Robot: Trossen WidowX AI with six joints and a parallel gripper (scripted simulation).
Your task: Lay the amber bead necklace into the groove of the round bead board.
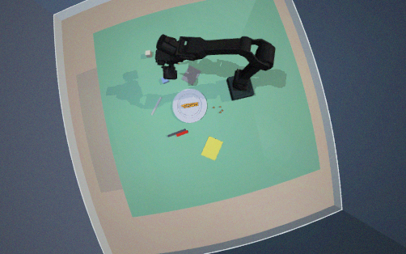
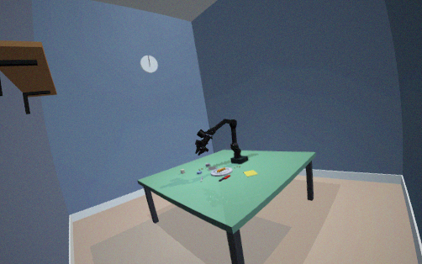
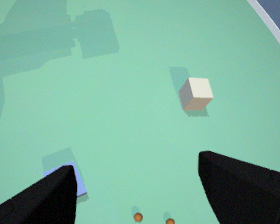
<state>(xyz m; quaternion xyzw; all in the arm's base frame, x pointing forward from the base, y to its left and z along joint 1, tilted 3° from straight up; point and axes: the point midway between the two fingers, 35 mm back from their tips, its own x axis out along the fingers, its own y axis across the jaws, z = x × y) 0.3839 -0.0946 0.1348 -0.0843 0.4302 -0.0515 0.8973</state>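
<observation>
Right now my gripper tip is 20 cm to the right of the round grey bead board, 17 cm above it and 12 cm past it. Also, from my gripper tip: blue block 17 cm below, 4 cm to the left, 3 cm ahead; beige cube 16 cm below, 14 cm to the right, 13 cm ahead; grey plate 18 cm below, 13 cm behind, 1 cm to the left.
</observation>
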